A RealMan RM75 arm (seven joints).
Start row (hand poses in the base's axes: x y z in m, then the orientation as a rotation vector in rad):
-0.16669, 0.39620, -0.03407, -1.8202, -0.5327, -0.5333
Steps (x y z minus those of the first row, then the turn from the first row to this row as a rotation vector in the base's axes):
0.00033, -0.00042, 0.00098, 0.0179, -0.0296, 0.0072
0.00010, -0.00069, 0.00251, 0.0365, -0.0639, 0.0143
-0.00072, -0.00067, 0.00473, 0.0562, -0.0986, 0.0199
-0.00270, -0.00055, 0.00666, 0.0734, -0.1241, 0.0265
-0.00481, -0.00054, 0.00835, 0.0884, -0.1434, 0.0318
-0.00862, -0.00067, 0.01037, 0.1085, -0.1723, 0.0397
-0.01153, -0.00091, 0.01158, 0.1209, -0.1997, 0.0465
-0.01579, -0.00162, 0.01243, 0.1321, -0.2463, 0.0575
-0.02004, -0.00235, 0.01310, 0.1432, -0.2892, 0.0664
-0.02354, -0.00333, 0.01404, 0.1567, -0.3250, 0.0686
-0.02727, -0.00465, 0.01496, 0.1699, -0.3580, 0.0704
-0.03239, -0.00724, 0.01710, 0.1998, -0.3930, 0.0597
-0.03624, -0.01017, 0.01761, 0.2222, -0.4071, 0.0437
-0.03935, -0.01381, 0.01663, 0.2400, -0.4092, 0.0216
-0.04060, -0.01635, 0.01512, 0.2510, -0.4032, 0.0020
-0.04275, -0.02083, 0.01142, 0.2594, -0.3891, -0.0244
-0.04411, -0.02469, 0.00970, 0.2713, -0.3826, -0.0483
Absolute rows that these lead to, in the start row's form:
-0.16636, 0.39578, -0.03309, -1.7952, -0.5527, -0.5592
-0.16659, 0.39551, -0.03156, -1.7682, -0.5754, -0.5894
-0.16741, 0.39553, -0.02934, -1.7402, -0.5964, -0.6210
-0.16939, 0.39565, -0.02741, -1.7159, -0.6128, -0.6427
-0.17150, 0.39566, -0.02572, -1.6953, -0.6246, -0.6591
-0.17531, 0.39553, -0.02370, -1.6665, -0.6430, -0.6831
-0.17822, 0.39529, -0.02249, -1.6455, -0.6621, -0.7051
-0.18248, 0.39458, -0.02164, -1.6187, -0.6977, -0.7414
-0.18673, 0.39385, -0.02097, -1.5930, -0.7289, -0.7755
-0.19023, 0.39287, -0.02003, -1.5689, -0.7485, -0.8079
-0.19396, 0.39155, -0.01911, -1.5457, -0.7660, -0.8378
-0.19908, 0.38896, -0.01697, -1.5100, -0.7671, -0.8796
-0.20293, 0.38603, -0.01646, -1.4897, -0.7534, -0.9053
-0.20604, 0.38239, -0.01744, -1.4796, -0.7287, -0.9239
-0.20729, 0.37985, -0.01895, -1.4776, -0.7038, -0.9329
-0.20944, 0.37537, -0.02265, -1.4827, -0.6690, -0.9390
-0.21080, 0.37151, -0.02437, -1.4809, -0.6397, -0.9504

